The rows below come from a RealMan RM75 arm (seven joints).
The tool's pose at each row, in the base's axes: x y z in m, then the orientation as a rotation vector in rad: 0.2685 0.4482 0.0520 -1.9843 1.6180 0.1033; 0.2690 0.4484 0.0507 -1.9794 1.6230 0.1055; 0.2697 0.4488 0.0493 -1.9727 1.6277 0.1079; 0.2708 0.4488 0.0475 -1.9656 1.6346 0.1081; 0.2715 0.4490 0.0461 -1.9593 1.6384 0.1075; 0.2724 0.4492 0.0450 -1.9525 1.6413 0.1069; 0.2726 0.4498 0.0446 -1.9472 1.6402 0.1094; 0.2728 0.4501 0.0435 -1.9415 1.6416 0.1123; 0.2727 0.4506 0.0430 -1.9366 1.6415 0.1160; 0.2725 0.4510 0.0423 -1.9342 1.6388 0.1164; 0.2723 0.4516 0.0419 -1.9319 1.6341 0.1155; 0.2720 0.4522 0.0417 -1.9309 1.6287 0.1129; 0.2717 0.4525 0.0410 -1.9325 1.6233 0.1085; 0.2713 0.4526 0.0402 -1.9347 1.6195 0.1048; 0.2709 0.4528 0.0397 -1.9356 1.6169 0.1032
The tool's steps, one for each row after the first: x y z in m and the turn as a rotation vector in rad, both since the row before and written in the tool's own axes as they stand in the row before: 0.0005 0.0000 0.0013 0.0005 -0.0006 0.0054; 0.0004 -0.0002 0.0016 0.0017 -0.0016 0.0061; 0.0010 -0.0003 0.0018 0.0023 0.0006 0.0071; 0.0006 -0.0001 0.0015 0.0032 -0.0003 0.0048; 0.0005 -0.0004 0.0013 0.0039 -0.0009 0.0045; -0.0003 -0.0001 0.0007 0.0028 -0.0041 0.0022; 0.0002 0.0002 0.0011 0.0019 -0.0031 0.0039; -0.0002 0.0002 0.0006 0.0015 -0.0040 0.0029; -0.0001 0.0004 0.0007 0.0024 -0.0027 -0.0004; -0.0004 0.0003 0.0006 0.0036 -0.0031 -0.0019; -0.0005 0.0003 0.0004 0.0038 -0.0020 -0.0032; 0.0000 0.0005 0.0006 0.0029 0.0000 -0.0048; 0.0002 0.0007 0.0006 0.0016 0.0008 -0.0040; -0.0001 0.0005 0.0004 0.0011 -0.0002 -0.0022
